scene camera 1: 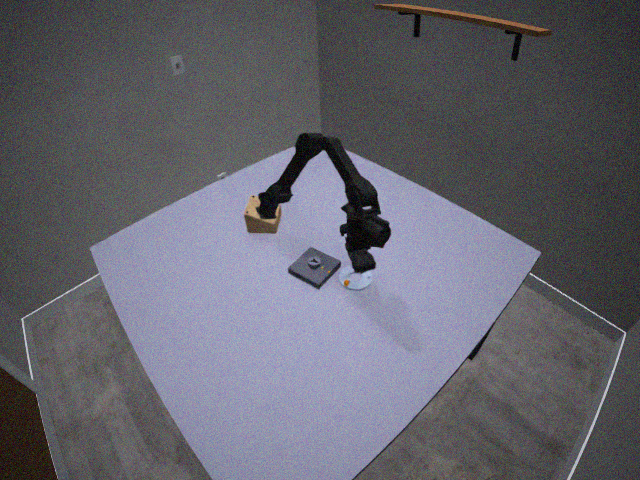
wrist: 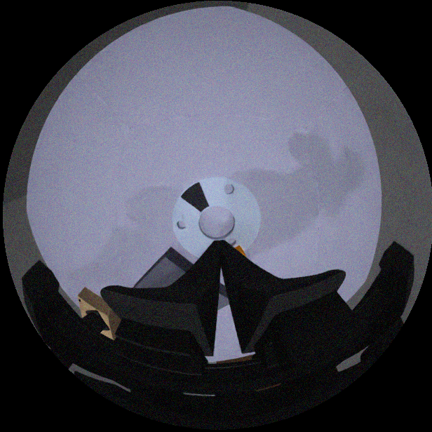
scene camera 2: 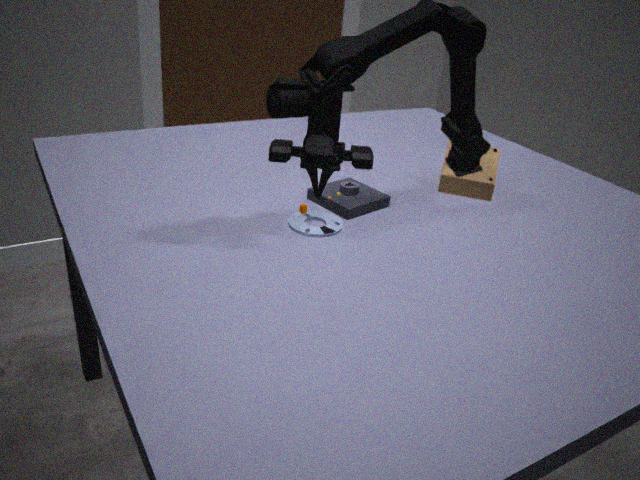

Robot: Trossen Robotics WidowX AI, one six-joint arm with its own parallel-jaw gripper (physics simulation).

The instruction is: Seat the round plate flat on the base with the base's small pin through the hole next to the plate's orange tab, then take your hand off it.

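Frame: origin at the arm's base, x ahead, y left, z up, level; millimetres.
Seen in the pictures: gripper, fingertip midpoint: (scene camera 2: 317, 197); arm's base, origin of the base link: (scene camera 1: 265, 212) (scene camera 2: 463, 164).
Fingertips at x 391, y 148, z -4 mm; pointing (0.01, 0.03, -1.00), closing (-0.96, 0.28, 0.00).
Note:
Offsets run from my fingertips to a thing's top centre. "spot": to the spot under its first point. Level surfaces: height alone.
The round pale plate {dx +0, dy +0, dz -35 mm} (scene camera 1: 360, 282) (scene camera 2: 298, 225) (wrist: 248, 204) lies flat on the table beside the base, with a large centre hole, small holes and a black wedge mark. Its orange tab {dx +14, dy -44, dz -35 mm} (scene camera 1: 346, 283) (scene camera 2: 303, 208) (wrist: 241, 251) stands at the rim. The dark square base {dx -99, dy -97, dz -16 mm} (scene camera 1: 303, 269) (scene camera 2: 368, 197) (wrist: 162, 274) has a raised round hub {spot: dx -92, dy -103, dz -15 mm} (scene camera 1: 313, 262) (scene camera 2: 349, 187) and small orange and yellow spots; which is the small pin is too small to tell. My gripper (scene camera 2: 318, 195) (wrist: 219, 245) is shut and empty, pointing down above the plate's edge near the base. The fingers partly hide the base in the wrist view.
A wooden block (scene camera 1: 262, 225) (scene camera 2: 465, 187) (wrist: 102, 311) sits at the arm's foot, beyond the base. The pale table {dz -57 mm} (scene camera 1: 248, 335) (scene camera 2: 361, 320) carries everything. A wooden rail (scene camera 1: 465, 18) is on the wall.

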